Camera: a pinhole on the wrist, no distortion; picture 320 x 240 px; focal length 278.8 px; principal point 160.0 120.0 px. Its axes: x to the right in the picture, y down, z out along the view. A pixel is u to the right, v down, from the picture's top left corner.
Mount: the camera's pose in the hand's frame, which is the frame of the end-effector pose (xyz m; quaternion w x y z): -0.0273 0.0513 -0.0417 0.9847 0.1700 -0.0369 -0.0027
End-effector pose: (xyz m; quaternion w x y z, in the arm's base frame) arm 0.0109 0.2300 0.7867 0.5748 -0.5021 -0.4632 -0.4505
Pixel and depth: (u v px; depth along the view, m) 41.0 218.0 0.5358
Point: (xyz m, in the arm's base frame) -0.0261 0.7560 0.5204
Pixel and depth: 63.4 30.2 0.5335
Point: -0.3424 0.6040 0.6124
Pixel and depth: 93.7 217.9 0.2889
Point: 0.0213 0.4982 0.6797
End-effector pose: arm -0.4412 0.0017 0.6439 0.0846 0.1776 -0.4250 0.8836
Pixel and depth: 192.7 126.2 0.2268
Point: -0.3766 -0.1222 0.7525
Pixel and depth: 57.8 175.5 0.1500
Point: -0.3386 -0.0993 0.6467
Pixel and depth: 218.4 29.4 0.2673
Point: -0.3690 -0.0667 0.8409
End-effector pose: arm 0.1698 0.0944 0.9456 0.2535 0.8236 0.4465 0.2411
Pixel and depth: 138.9 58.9 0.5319
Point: 0.2333 0.0310 0.4641
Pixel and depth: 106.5 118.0 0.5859
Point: 0.3026 -0.0937 0.4445
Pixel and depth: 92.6 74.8 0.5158
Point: 0.2099 -0.0563 0.4816
